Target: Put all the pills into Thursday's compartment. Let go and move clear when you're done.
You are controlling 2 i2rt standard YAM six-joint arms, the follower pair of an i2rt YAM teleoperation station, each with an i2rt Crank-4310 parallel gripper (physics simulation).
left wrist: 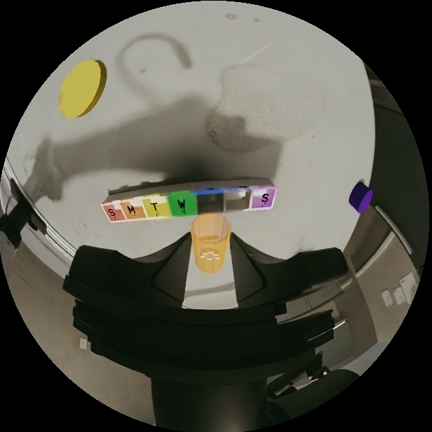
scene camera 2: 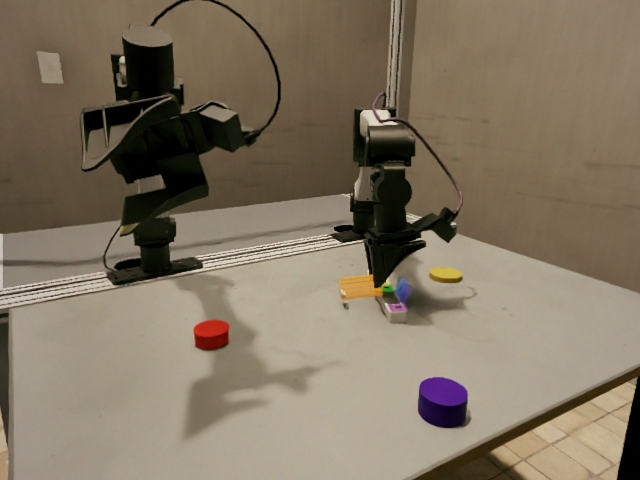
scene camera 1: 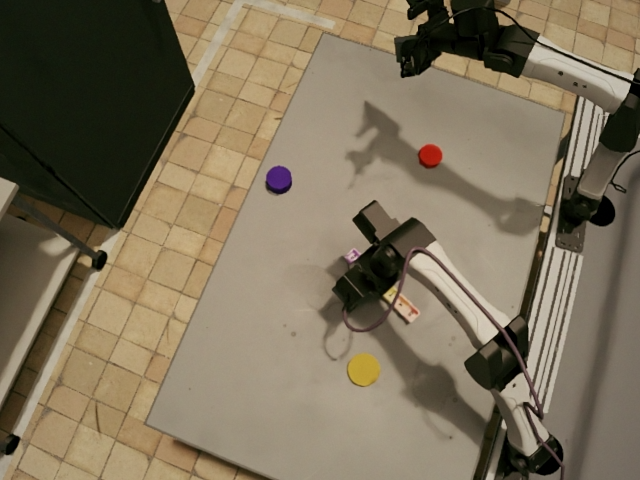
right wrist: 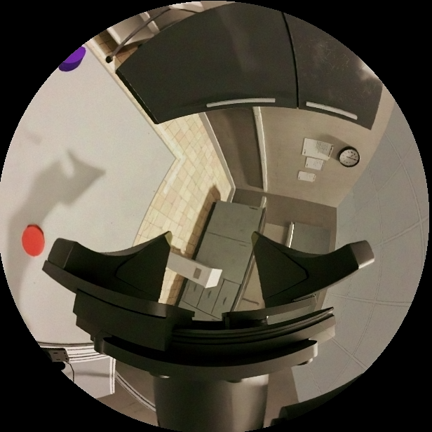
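Seen in the pictures: left gripper, between the fingertips: (scene camera 2: 375, 284); right gripper, between the fingertips: (scene camera 2: 108, 204); left arm's base, origin of its link: (scene camera 1: 516, 452); right arm's base, origin of its link: (scene camera 2: 156, 272) (scene camera 1: 572, 213).
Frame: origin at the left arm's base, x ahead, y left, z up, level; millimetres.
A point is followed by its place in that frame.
The pill organizer (scene camera 1: 403, 305) {x 335, y -224, z 32 mm} (scene camera 2: 397, 317) {x 486, y -304, z 20 mm} (left wrist: 182, 204) lies on the table. Its Thursday compartment (left wrist: 210, 204), beside the green W lid, and the Friday one are open; their blue lids (scene camera 2: 403, 290) {x 448, y -258, z 48 mm} (left wrist: 212, 191) stand up along the far side in the left wrist view. My left gripper (left wrist: 210, 233) is shut on the orange translucent bottle (scene camera 2: 356, 287) {x 402, y -334, z 54 mm} (left wrist: 210, 230), held nearly level above the table. Its mouth is at the Thursday compartment's near edge in the left wrist view. Several white pills (left wrist: 210, 255) lie toward its closed end. My right gripper (right wrist: 211, 233) is open and empty, high over the table's edge.
A yellow disc (scene camera 1: 363, 369) {x 375, y -64, z 20 mm} (scene camera 2: 445, 274) {x 383, y -74, z 20 mm} (left wrist: 82, 89), a red disc (scene camera 1: 430, 156) {x 374, y -600, z 33 mm} (scene camera 2: 211, 334) {x 395, y -614, z 34 mm} (right wrist: 33, 240) and a purple cylinder (scene camera 1: 279, 179) {x 699, y -416, z 40 mm} (scene camera 2: 442, 401) {x 717, y -439, z 40 mm} (left wrist: 361, 197) (right wrist: 73, 59) lie on the grey table (scene camera 1: 232, 361) {x 651, y 13, z 7 mm}, away from the organizer. A dark cabinet (scene camera 1: 93, 93) stands beyond the table.
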